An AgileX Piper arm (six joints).
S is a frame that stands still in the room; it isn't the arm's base.
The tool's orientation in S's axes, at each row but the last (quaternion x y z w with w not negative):
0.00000, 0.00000, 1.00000, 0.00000
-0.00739, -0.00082, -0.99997, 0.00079
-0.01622, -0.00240, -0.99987, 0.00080
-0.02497, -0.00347, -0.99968, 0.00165
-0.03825, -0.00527, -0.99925, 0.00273
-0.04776, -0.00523, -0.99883, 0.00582
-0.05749, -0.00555, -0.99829, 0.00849
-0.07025, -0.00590, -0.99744, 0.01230
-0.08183, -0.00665, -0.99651, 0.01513
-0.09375, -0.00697, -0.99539, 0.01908
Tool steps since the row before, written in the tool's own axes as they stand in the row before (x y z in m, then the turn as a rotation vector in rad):
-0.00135, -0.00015, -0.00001, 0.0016, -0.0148, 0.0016
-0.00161, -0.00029, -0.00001, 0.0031, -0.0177, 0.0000
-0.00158, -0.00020, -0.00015, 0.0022, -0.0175, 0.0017
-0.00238, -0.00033, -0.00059, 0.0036, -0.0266, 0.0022
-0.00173, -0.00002, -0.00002, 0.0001, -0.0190, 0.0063
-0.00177, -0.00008, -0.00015, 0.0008, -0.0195, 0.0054
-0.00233, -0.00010, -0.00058, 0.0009, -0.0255, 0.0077
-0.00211, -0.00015, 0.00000, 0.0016, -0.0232, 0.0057
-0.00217, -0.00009, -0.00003, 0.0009, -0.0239, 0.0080
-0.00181, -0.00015, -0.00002, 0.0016, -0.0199, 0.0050
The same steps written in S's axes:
0.00135, 0.00015, -0.00001, -0.0016, 0.0148, 0.0016
0.00161, 0.00029, -0.00003, -0.0031, 0.0177, 0.0000
0.00157, 0.00020, -0.00020, -0.0022, 0.0175, 0.0017
0.00235, 0.00033, -0.00071, -0.0036, 0.0266, 0.0022
0.00172, 0.00003, -0.00015, 0.0003, 0.0191, 0.0061
0.00175, 0.00010, -0.00032, -0.0005, 0.0195, 0.0053
0.00225, 0.00013, -0.00084, -0.0005, 0.0256, 0.0075
0.00208, 0.00020, -0.00030, -0.0014, 0.0232, 0.0056
0.00213, 0.00015, -0.00038, -0.0003, 0.0240, 0.0078
0.00177, 0.00022, -0.00036, -0.0014, 0.0199, 0.0050

